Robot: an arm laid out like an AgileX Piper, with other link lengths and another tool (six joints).
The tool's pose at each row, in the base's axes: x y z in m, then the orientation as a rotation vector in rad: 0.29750, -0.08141, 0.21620, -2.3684, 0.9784, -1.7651; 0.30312, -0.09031, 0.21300, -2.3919, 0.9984, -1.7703; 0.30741, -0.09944, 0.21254, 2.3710, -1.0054, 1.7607; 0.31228, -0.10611, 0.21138, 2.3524, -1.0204, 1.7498; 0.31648, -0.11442, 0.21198, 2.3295, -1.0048, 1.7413; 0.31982, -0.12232, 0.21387, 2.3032, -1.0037, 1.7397; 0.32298, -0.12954, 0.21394, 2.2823, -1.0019, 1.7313; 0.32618, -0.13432, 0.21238, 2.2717, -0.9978, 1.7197; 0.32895, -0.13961, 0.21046, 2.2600, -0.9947, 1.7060; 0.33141, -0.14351, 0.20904, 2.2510, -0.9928, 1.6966; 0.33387, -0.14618, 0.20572, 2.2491, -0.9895, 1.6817; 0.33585, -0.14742, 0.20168, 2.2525, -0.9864, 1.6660; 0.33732, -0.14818, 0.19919, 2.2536, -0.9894, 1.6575; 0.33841, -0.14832, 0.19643, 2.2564, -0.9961, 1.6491; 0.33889, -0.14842, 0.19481, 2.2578, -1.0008, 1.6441; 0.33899, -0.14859, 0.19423, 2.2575, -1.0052, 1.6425
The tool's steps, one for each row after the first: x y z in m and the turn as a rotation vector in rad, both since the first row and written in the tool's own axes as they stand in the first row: 0.00257, 0.00576, 0.00902, -0.0269, 0.0027, -0.0103; 0.00738, 0.01127, 0.01597, -0.0501, 0.0135, -0.0167; 0.01047, 0.01481, 0.02286, -0.0695, 0.0199, -0.0142; 0.01577, 0.01931, 0.02909, -0.0864, 0.0326, -0.0326; 0.02183, 0.02339, 0.03397, -0.1024, 0.0483, -0.0397; 0.02597, 0.02769, 0.03911, -0.1196, 0.0587, -0.0481; 0.02751, 0.03064, 0.04405, -0.1327, 0.0619, -0.0568; 0.02894, 0.03433, 0.04892, -0.1479, 0.0651, -0.0657; 0.03005, 0.03686, 0.05288, -0.1590, 0.0678, -0.0719; 0.02893, 0.03913, 0.05710, -0.1693, 0.0644, -0.0792; 0.02641, 0.04074, 0.06068, -0.1772, 0.0573, -0.0854; 0.02489, 0.04162, 0.06310, -0.1824, 0.0535, -0.0857; 0.02278, 0.04227, 0.06508, -0.1870, 0.0483, -0.0830; 0.02152, 0.04275, 0.06611, -0.1900, 0.0453, -0.0809; 0.02112, 0.04306, 0.06646, -0.1917, 0.0445, -0.0783
